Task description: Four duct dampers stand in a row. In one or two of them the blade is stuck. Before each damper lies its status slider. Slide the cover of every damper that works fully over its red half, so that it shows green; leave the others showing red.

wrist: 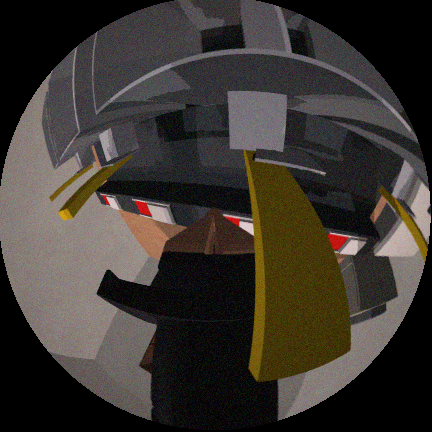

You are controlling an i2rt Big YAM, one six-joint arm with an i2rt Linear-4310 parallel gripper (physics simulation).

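Places are measured from the arm's base along level axes (x ahead, y left, z up), in centimetres.
Pixels of known places: gripper, fingertip midpoint: (213, 213).
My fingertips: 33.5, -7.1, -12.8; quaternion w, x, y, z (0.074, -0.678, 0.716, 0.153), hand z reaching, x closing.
Behind a point stands the place of what it marks, as x, y, z.
My gripper (213, 213) {33.5, -7.1, -12.8} is shut and empty, its brown fingertips in front of the dark slider strip, just left of a large yellow damper lever (302, 260). This lever crosses the view close to the camera, from a grey square block (257, 121) {41.8, -10.6, -13.6} downward. Two more yellow levers (95, 186) {38.9, 3.4, -8.1} (71, 184) {38.7, 25.0, -9.5} show at left and another lever (407, 215) at right. Four status sliders show red at left with a white cover at right: far-left slider (110, 202) {27.3, 25.1, -16.7}, second slider (152, 210) {27.8, 7.0, -16.7}, third slider (240, 223) {28.7, -9.4, -16.7}, right slider (346, 243) {27.7, -29.0, -16.9}. The third is partly hidden by fingers and lever.
Grey duct housings (145, 50) with light edges fill the top, above a dark glossy surface (165, 160) {35.0, 6.4, -23.8}. A brown wooden surface (145, 231) {3.7, 31.0, -25.6} shows below the strip. A dark grey cabinet (372, 285) stands at lower right, below a pale object (410, 232) at the right edge.
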